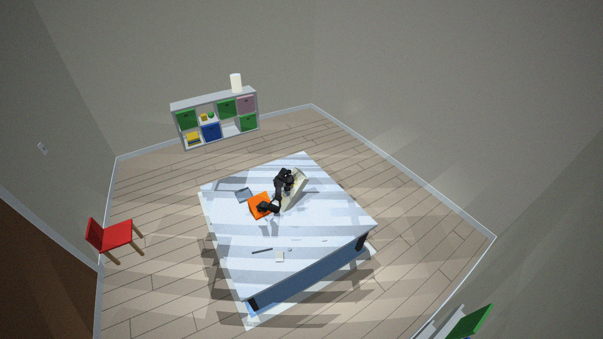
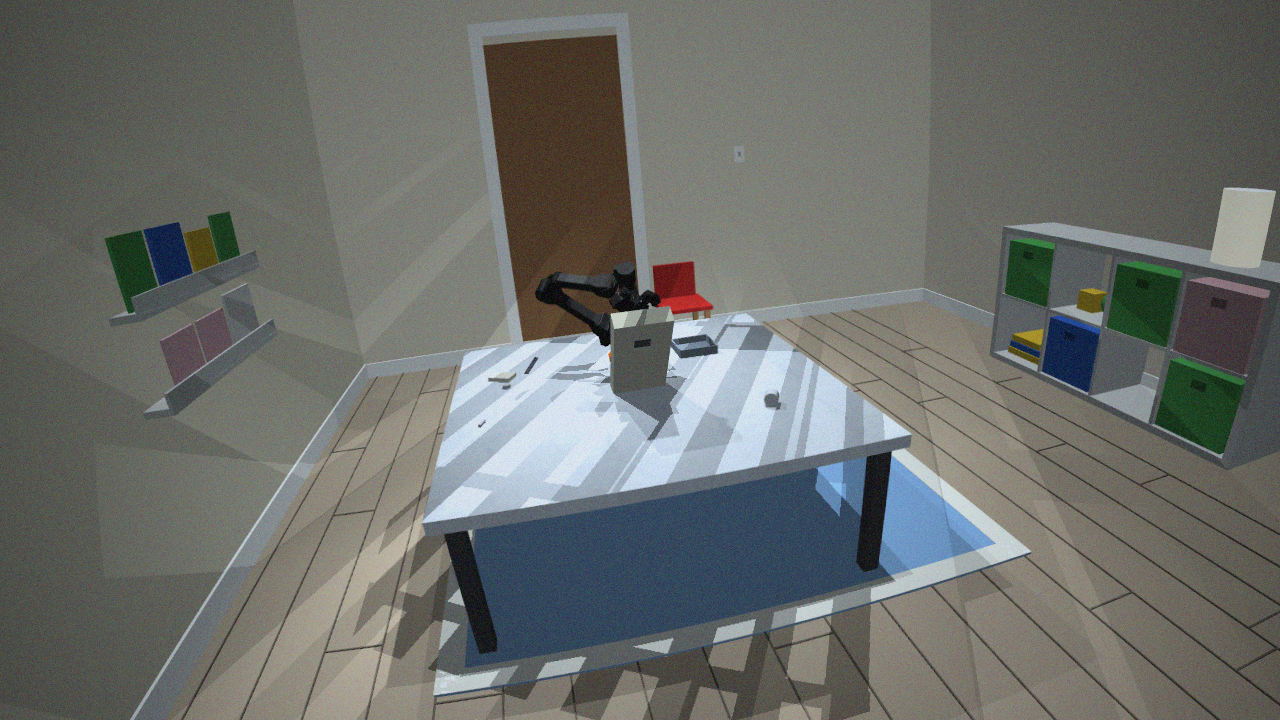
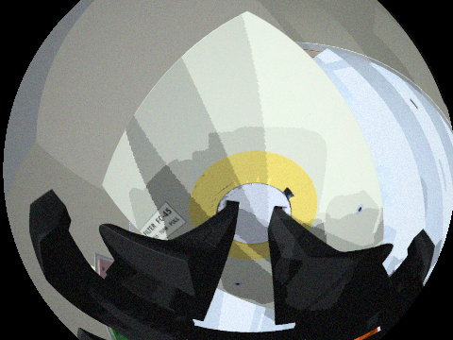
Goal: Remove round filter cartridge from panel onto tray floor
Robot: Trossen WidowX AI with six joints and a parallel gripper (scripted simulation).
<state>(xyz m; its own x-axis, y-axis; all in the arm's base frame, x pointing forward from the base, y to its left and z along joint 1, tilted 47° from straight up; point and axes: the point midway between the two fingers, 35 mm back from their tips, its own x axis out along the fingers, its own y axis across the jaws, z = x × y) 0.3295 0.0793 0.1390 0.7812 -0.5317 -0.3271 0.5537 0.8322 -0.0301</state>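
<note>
Right now my gripper tip is 1 cm short of the round filter cartridge and 1 cm above it. Round my gripper tip: grey tray (37 cm behind, 34 cm to the left, 23 cm below); small pale block (47 cm behind, 41 cm to the right, 23 cm below); service panel (4 cm behind, 1 cm to the left, 8 cm below).
</note>
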